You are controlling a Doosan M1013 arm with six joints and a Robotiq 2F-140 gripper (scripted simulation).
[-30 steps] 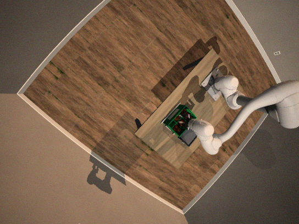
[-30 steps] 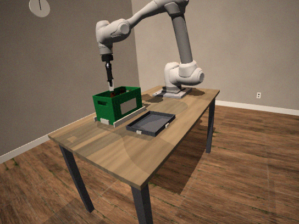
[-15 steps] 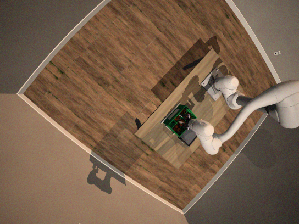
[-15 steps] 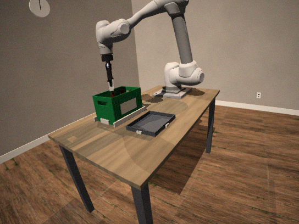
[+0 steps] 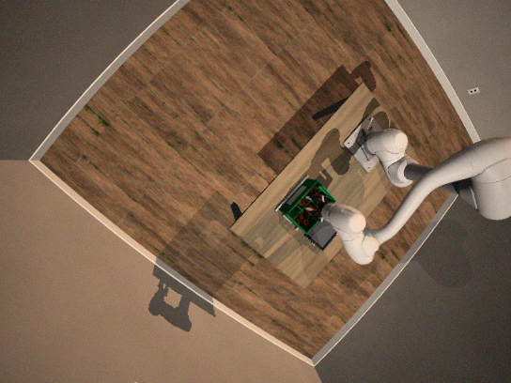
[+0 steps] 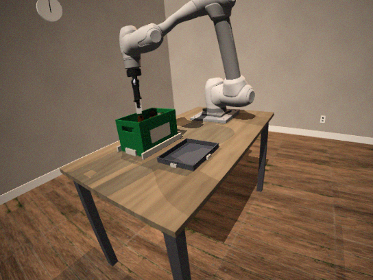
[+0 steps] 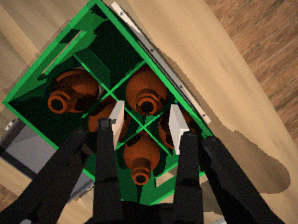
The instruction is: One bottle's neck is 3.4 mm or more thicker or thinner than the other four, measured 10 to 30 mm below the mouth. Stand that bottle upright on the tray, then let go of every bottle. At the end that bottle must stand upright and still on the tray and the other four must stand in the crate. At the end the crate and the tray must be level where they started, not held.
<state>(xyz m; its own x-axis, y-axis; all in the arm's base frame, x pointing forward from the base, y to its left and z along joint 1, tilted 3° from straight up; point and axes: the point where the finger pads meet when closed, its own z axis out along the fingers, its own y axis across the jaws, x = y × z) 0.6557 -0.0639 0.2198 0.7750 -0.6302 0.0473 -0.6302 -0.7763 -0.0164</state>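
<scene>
The green crate lies 1 cm behind my hand, 5 cm to the left of it and 13 cm below it. The rest, counted from my hand: dark grey tray: 2 cm behind, 32 cm to the left, 20 cm below.
</scene>
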